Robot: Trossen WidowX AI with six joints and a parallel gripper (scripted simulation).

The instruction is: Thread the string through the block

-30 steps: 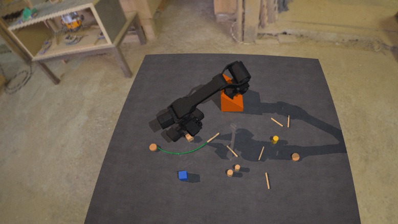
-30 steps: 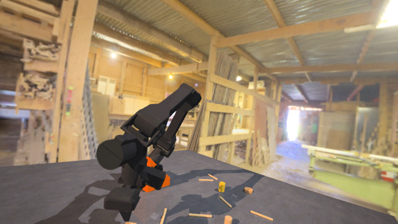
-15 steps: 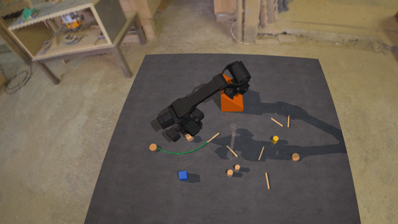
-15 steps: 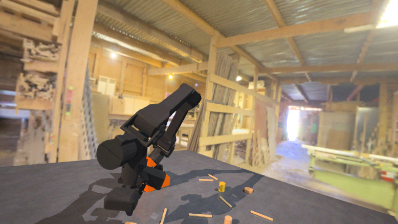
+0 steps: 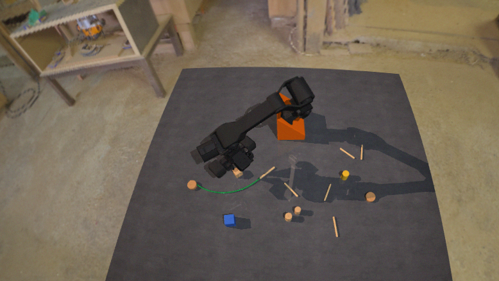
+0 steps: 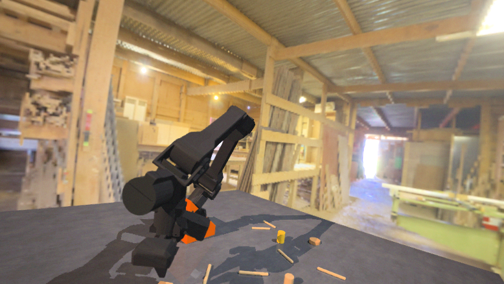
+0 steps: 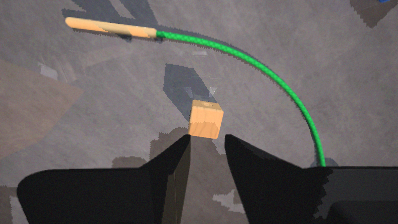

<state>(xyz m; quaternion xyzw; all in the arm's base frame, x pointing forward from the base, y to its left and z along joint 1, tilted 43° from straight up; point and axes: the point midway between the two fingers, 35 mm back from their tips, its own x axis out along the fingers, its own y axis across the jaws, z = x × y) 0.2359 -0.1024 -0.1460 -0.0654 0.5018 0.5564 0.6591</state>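
The wooden block lies 50 mm below my gripper tip. Also, from my gripper tip: blue cube 210 mm ahead, 40 mm below, 10 mm to the left; then thin wooden stick 110 mm to the left, 60 mm below, 10 mm behind; then round wooden button 180 mm to the right, 80 mm ahead, 50 mm below.
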